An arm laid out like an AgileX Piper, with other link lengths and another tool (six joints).
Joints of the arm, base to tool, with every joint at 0 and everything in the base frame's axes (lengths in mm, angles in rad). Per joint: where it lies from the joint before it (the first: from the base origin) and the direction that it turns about. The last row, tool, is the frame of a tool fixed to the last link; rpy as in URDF.
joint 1: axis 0 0 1 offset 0 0 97.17
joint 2: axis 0 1 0 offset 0 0 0
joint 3: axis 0 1 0 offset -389.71 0 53.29
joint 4: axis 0.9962 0 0.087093 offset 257.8 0 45.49
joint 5: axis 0 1 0 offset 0 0 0
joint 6: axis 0.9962 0 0.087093 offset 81.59 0 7.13
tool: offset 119.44 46 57.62 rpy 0.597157 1.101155 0.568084
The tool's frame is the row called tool.
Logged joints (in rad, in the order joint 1, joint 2, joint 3, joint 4, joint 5, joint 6), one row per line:
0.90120 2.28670 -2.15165 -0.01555 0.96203 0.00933
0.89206 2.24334 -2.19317 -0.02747 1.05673 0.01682
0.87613 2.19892 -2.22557 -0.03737 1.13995 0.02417
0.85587 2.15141 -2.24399 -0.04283 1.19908 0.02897
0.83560 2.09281 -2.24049 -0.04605 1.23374 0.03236
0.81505 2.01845 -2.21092 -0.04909 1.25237 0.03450
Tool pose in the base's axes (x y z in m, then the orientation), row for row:
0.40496 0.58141 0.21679 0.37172 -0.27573 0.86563 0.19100
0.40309 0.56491 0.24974 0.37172 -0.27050 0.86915 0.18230
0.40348 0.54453 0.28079 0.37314 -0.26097 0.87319 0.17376
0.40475 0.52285 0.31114 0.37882 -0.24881 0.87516 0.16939
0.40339 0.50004 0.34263 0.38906 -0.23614 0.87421 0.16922
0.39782 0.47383 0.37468 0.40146 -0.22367 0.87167 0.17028
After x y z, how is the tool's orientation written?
As a quaternion, w x y z.
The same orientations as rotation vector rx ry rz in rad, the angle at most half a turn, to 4 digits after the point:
-0.7069 2.2191 0.4896
-0.6934 2.2281 0.4673
-0.6686 2.2370 0.4451
-0.6357 2.2360 0.4328
-0.6004 2.2228 0.4303
-0.5654 2.2036 0.4305

